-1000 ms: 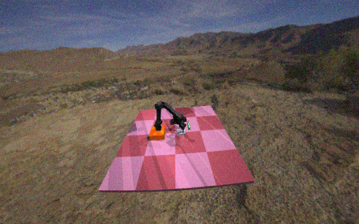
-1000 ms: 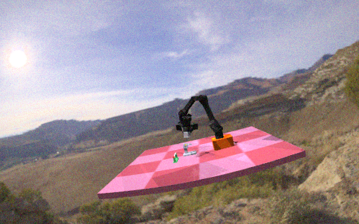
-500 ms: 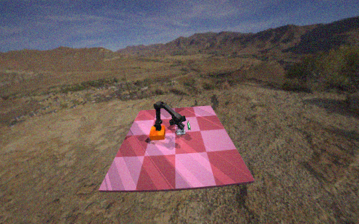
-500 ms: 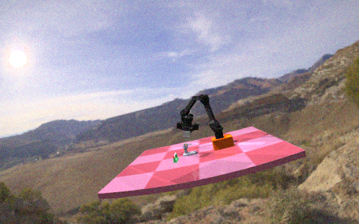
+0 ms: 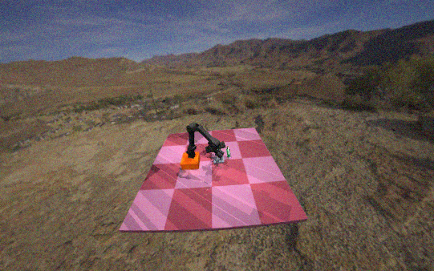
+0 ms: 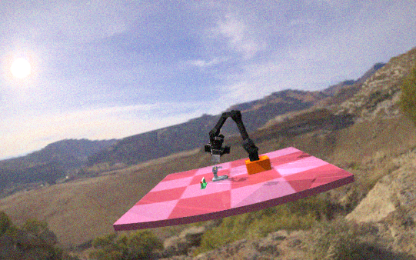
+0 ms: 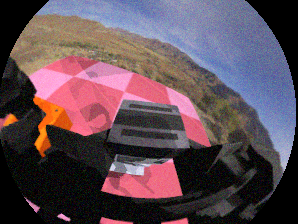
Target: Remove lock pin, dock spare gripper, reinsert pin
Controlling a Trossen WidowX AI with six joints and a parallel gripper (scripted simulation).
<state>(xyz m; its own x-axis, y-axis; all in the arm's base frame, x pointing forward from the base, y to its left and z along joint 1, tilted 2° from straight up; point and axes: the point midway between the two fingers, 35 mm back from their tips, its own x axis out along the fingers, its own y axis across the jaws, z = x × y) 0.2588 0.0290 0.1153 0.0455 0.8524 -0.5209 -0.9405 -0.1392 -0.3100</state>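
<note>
My gripper tip is 20 mm short of the socket, 10 mm to the left of it and 130 mm above it. From my gripper tip the other things lie so: spare gripper (10 mm ahead, 10 mm to the right, 10 mm below).
</note>
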